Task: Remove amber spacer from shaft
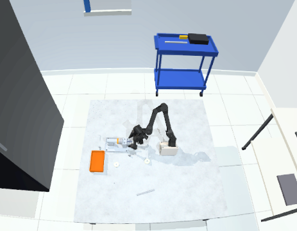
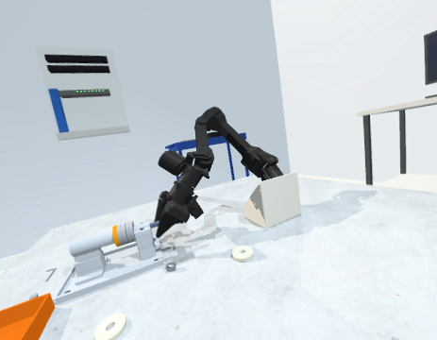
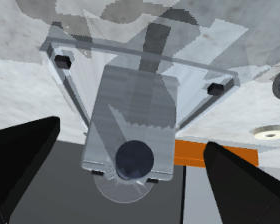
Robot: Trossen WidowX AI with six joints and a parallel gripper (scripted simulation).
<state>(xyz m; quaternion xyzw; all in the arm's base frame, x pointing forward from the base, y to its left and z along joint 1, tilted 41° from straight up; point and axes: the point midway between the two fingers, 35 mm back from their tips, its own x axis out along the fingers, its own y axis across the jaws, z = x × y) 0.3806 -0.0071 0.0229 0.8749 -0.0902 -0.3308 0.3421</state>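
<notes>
My gripper tip is now 8 cm short of the grey spacer and 2 cm below it. Round my gripper tip: amber spacer: 10 cm ahead, 1 cm to the left, 2 cm above; then orange tray: 26 cm ahead, 20 cm to the left, 5 cm below.
</notes>
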